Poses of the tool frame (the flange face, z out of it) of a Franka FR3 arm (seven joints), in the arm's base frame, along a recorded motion.
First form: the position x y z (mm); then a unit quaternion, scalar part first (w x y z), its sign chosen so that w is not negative.
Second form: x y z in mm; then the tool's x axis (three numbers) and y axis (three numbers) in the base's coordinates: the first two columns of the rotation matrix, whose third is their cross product. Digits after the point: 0 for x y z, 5 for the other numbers.
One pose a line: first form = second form
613 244 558 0.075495 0.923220 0.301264 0.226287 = 613 244 558 0.71607 0.59043 0.37234 0.52210 -0.80708 0.27574
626 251 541 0.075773 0.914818 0.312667 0.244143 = 626 251 541 0.68527 0.60907 0.39931 0.53507 -0.79300 0.29131
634 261 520 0.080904 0.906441 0.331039 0.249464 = 634 261 520 0.65636 0.64050 0.39868 0.55977 -0.76774 0.31183
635 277 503 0.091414 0.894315 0.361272 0.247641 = 635 277 503 0.61631 0.69146 0.37689 0.60091 -0.72225 0.34244
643 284 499 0.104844 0.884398 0.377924 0.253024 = 643 284 499 0.58630 0.72153 0.36830 0.61541 -0.69236 0.37670
